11 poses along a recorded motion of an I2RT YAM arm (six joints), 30 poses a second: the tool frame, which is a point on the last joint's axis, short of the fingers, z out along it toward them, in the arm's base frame.
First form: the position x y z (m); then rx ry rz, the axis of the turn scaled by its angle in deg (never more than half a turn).
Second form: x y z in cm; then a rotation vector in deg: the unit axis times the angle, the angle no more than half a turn. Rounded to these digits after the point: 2 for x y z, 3 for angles.
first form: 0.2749 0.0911 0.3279 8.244 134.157 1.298
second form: 27.49 9.11 32.79 8.244 134.157 1.298
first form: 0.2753 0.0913 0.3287 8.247 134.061 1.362
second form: 27.53 9.13 32.87 8.247 134.061 1.362
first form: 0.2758 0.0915 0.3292 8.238 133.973 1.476
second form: 27.58 9.15 32.92 8.238 133.973 1.476
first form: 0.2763 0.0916 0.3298 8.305 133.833 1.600
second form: 27.63 9.16 32.98 8.305 133.833 1.600
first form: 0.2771 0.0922 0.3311 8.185 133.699 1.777
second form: 27.71 9.22 33.11 8.185 133.699 1.777
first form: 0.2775 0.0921 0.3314 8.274 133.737 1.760
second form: 27.75 9.21 33.14 8.274 133.737 1.760
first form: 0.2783 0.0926 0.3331 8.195 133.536 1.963
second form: 27.83 9.26 33.31 8.195 133.536 1.963
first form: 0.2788 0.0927 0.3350 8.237 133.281 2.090
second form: 27.88 9.27 33.50 8.237 133.281 2.090
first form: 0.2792 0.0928 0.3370 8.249 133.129 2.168
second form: 27.92 9.28 33.70 8.249 133.129 2.168
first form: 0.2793 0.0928 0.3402 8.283 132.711 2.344
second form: 27.93 9.28 34.02 8.283 132.711 2.344
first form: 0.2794 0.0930 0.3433 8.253 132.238 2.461
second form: 27.94 9.30 34.33 8.253 132.238 2.461
